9 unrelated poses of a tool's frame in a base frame.
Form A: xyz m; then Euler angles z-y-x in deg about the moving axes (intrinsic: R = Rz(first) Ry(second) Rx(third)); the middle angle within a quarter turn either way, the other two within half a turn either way.
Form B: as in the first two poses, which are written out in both.
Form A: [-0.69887, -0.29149, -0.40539, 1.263, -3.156, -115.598]
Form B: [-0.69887, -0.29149, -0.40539, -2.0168, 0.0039, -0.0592]
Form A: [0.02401, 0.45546, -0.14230, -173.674, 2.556, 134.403]
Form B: [0.02401, 0.45546, -0.14230, -2.3459, -0.0477, 3.0325]
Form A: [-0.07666, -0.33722, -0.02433, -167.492, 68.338, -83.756]
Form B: [-0.07666, -0.33722, -0.02433, 1.5304, 0.1169, -1.9421]
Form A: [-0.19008, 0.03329, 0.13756, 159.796, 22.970, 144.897]
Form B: [-0.19008, 0.03329, 0.13756, -2.6235, 0.5216, -3.0585]
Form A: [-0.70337, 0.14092, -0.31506, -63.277, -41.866, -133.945]
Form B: [-0.70337, 0.14092, -0.31506, 2.9693, 1.0186, 0.8784]
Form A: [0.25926, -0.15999, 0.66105, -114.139, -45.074, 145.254]
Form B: [0.25926, -0.15999, 0.66105, 2.6674, -0.8603, 2.0295]
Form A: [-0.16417, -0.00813, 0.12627, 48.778, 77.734, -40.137]
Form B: [-0.16417, -0.00813, 0.12627, -1.4076, 0.0074, 1.4303]
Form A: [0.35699, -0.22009, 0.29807, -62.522, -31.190, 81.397]
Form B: [0.35699, -0.22009, 0.29807, 1.2518, -1.1505, 0.2566]
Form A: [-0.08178, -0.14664, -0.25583, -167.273, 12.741, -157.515]
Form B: [-0.08178, -0.14664, -0.25583, 2.7924, 0.2869, 3.0148]
